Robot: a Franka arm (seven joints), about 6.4 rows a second.
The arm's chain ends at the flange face. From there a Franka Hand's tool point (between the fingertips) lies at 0.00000 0.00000 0.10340 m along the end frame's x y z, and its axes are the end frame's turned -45 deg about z.
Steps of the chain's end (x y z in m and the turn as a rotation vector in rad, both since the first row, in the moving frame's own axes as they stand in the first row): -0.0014 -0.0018 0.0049 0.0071 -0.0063 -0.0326; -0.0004 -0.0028 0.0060 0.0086 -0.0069 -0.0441; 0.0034 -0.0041 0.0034 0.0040 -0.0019 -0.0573; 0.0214 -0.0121 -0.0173 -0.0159 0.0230 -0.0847; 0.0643 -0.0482 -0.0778 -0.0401 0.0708 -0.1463; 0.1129 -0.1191 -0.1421 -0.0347 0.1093 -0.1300
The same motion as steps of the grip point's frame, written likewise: 0.0003 -0.0032 0.0049 0.0095 0.0006 -0.0326; 0.0018 -0.0034 0.0060 0.0110 0.0012 -0.0441; 0.0054 -0.0009 0.0034 0.0042 0.0015 -0.0573; 0.0243 0.0094 -0.0173 -0.0275 0.0050 -0.0847; 0.0824 0.0193 -0.0781 -0.0784 0.0217 -0.1463; 0.1702 0.0057 -0.1428 -0.1018 0.0528 -0.1300
